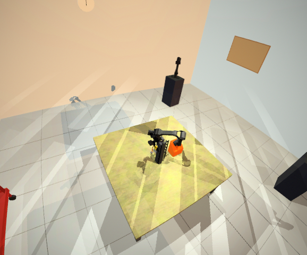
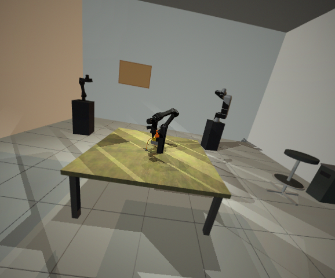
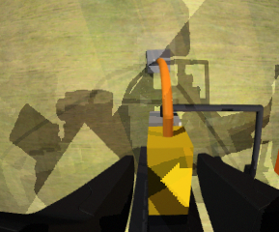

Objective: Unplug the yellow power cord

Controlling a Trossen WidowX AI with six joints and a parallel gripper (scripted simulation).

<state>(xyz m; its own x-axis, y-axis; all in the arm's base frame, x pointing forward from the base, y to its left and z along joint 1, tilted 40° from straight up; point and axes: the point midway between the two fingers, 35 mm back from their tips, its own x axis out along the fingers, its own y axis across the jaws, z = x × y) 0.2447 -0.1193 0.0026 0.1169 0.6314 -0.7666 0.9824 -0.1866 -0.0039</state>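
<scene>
Now: gripper tip 3 cm to the right of the yellow plug and 1 cm above it.
</scene>
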